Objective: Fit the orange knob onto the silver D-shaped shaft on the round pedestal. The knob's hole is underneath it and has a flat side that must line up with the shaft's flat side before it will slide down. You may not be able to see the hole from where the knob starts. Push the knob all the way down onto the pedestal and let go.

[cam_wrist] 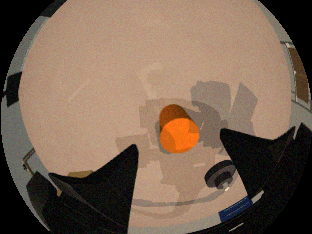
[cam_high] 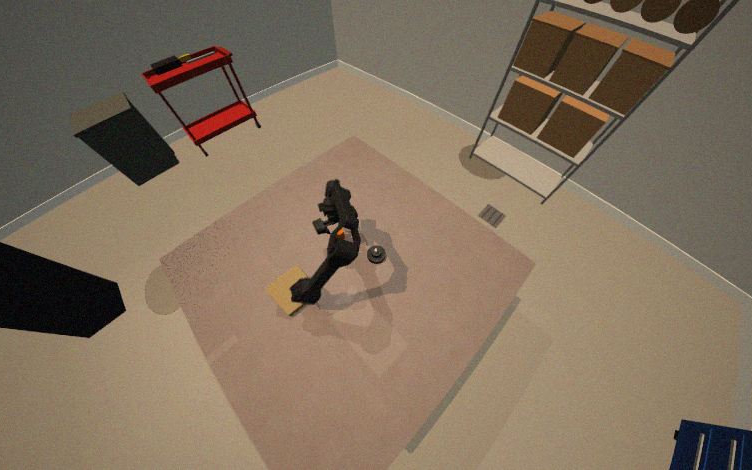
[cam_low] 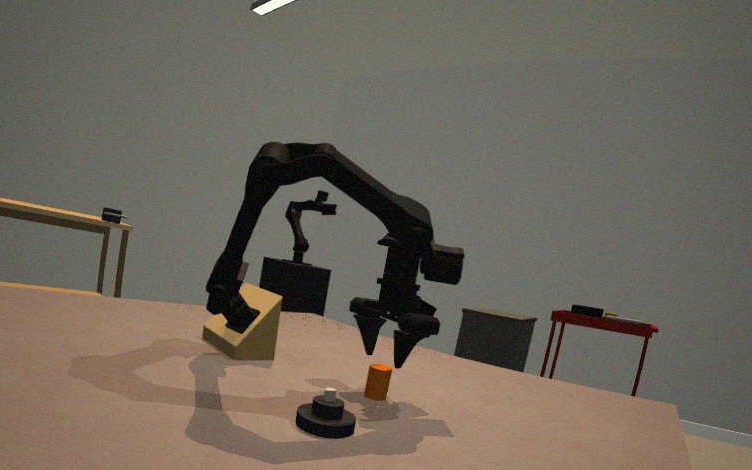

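Now: the orange knob 30 mm below my gripper tip. Round my gripper tip: round black pedestal: 190 mm to the right, 60 mm ahead, 40 mm below.
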